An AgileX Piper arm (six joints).
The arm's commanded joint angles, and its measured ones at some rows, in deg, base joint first. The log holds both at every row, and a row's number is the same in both.
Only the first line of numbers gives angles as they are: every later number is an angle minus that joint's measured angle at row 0.
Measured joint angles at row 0: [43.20, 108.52, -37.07, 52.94, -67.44, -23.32]
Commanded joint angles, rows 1 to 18: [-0.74, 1.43, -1.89, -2.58, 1.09, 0.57]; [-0.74, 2.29, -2.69, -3.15, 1.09, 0.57]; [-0.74, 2.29, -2.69, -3.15, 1.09, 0.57]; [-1.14, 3.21, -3.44, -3.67, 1.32, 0.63]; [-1.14, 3.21, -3.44, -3.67, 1.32, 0.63]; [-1.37, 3.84, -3.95, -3.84, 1.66, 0.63]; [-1.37, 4.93, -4.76, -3.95, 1.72, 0.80]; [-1.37, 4.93, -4.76, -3.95, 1.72, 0.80]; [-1.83, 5.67, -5.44, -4.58, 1.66, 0.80]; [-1.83, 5.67, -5.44, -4.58, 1.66, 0.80]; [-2.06, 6.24, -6.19, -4.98, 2.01, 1.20]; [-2.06, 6.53, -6.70, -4.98, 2.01, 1.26]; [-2.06, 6.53, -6.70, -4.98, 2.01, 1.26]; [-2.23, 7.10, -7.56, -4.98, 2.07, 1.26]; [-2.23, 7.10, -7.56, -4.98, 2.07, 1.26]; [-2.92, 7.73, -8.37, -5.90, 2.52, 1.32]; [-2.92, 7.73, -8.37, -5.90, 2.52, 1.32]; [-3.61, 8.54, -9.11, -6.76, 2.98, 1.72]
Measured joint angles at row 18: [-2.63, 7.73, -7.91, -5.27, 2.24, 0.80]
